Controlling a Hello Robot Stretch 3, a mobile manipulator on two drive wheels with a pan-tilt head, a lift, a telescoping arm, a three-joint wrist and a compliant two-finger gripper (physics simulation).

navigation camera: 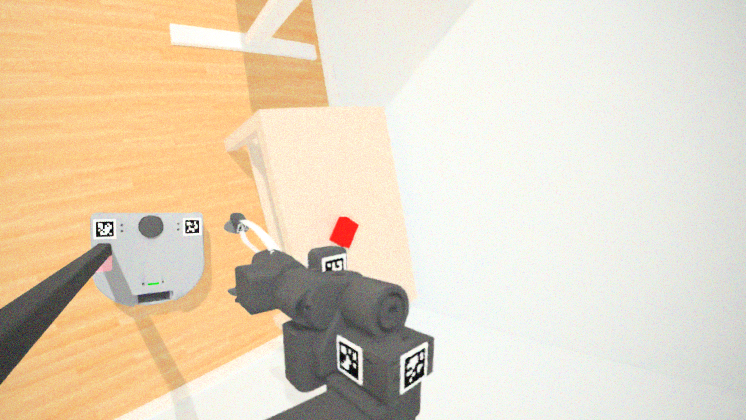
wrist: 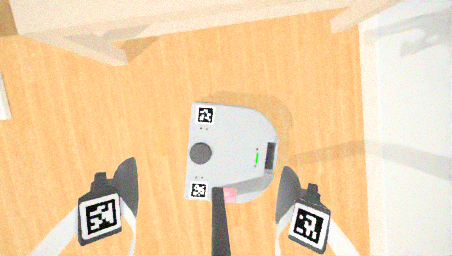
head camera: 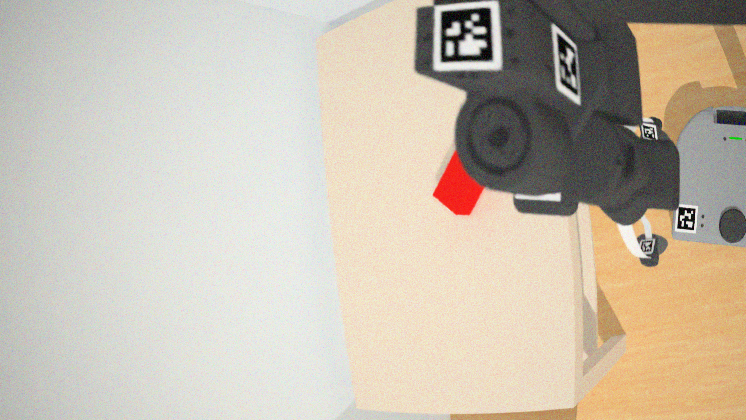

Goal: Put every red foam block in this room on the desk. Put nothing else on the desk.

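Seen in the pictures: gripper, fingertip midpoint: (navigation camera: 235, 256) (wrist: 209, 181); robot's base at its link origin: (navigation camera: 151, 225) (wrist: 203, 144) (head camera: 731, 224).
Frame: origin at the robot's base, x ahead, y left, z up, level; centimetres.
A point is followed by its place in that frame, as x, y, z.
Observation:
A red foam block (head camera: 459, 192) @(-0.5, -56.8, 49.5) (navigation camera: 344, 232) @(-2.1, -56.1, 49.5) lies on a pale wooden table (head camera: 443, 313) @(21.6, -60.4, 45.0) (navigation camera: 323, 156) @(24.3, -50.3, 45.0) (wrist: 75, 12) @(25.6, -32.2, 45.0); in the head view the wrist covers part of the block. I cannot tell whether this table is the desk. My gripper (head camera: 651, 187) @(-2.2, -12.4, 76.5) (navigation camera: 235, 258) @(-2.2, -12.4, 76.5) (wrist: 209, 181) @(-2.2, -12.4, 76.5) is open, its two fingers wide apart with nothing between them. It hangs beside the table's long front edge, over the floor side, on the side towards my base. The block does not show in the wrist view.
My grey base (head camera: 702, 172) @(-10.7, -9.2, 16.0) (navigation camera: 156, 266) @(-13.2, -1.3, 15.9) (wrist: 235, 132) @(-10.7, -8.2, 16.0) stands on the wood floor in front of the table. White walls (head camera: 156, 208) @(6.4, -97.1, 87.7) (navigation camera: 574, 182) @(14.0, -95.3, 112.0) (wrist: 415, 125) @(-66.5, -16.7, 23.7) stand behind and beside the table. A white foot bar (navigation camera: 206, 37) of other furniture shows beyond its far end.

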